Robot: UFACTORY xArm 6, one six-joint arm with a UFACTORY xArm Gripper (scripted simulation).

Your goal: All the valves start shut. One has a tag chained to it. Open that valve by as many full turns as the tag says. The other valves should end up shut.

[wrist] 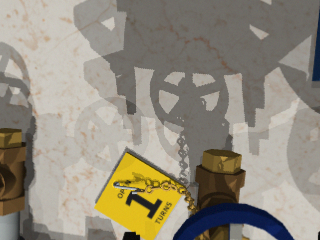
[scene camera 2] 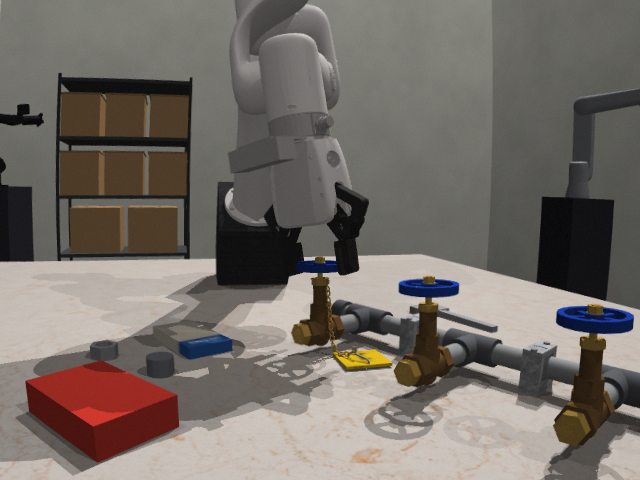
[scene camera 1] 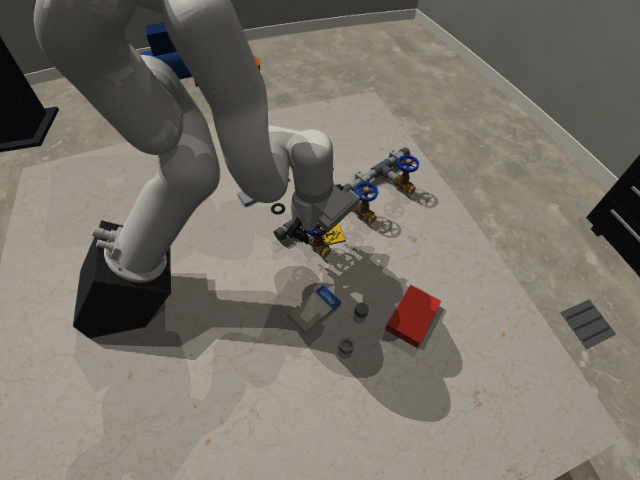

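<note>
There's a red block in the pictures along with the gripper, and a blue-labelled grey pack as well. You get the gripper in scene camera 1 too.
</note>
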